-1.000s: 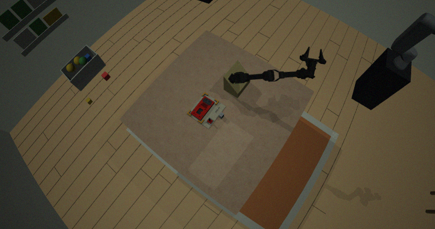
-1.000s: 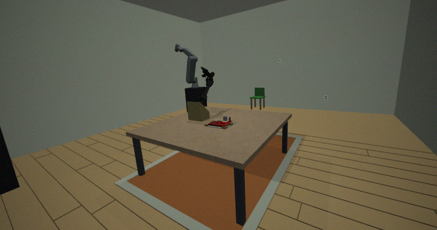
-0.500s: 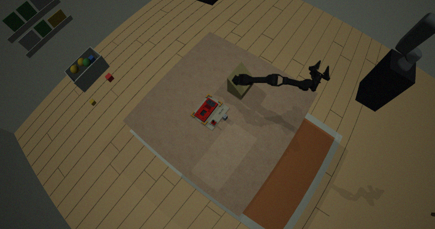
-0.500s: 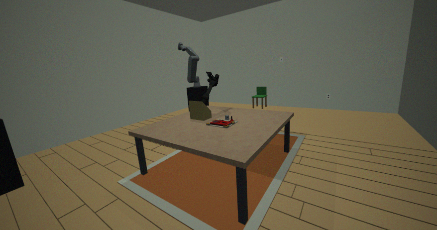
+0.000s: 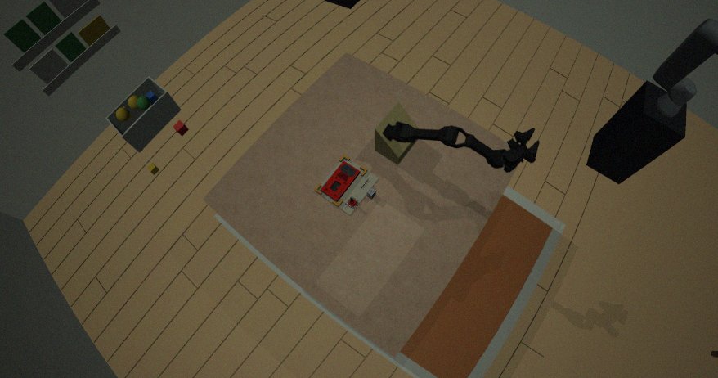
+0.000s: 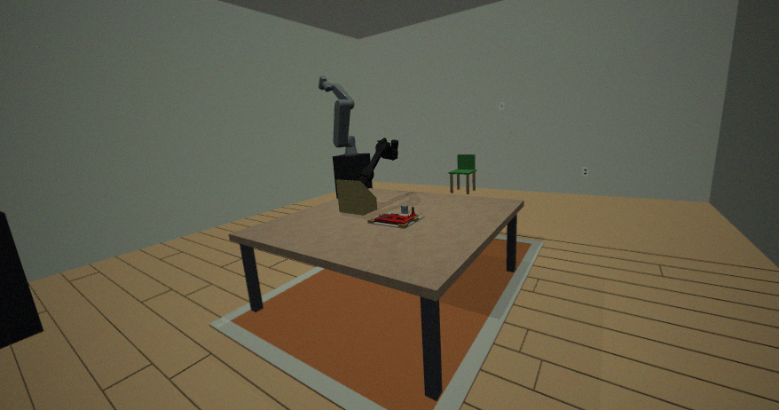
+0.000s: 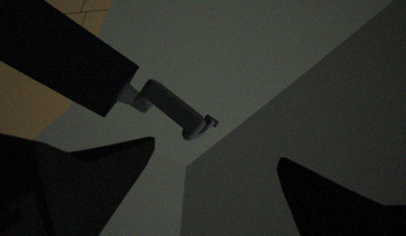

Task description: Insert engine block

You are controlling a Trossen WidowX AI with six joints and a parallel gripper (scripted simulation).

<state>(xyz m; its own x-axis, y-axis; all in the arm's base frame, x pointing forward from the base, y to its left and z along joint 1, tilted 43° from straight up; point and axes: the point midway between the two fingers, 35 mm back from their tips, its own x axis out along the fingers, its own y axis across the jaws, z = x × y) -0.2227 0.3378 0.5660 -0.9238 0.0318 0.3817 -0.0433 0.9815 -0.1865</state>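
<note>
My gripper tip is 520 mm short of the grey engine block, 580 mm to the left of it and 360 mm above it.
</note>
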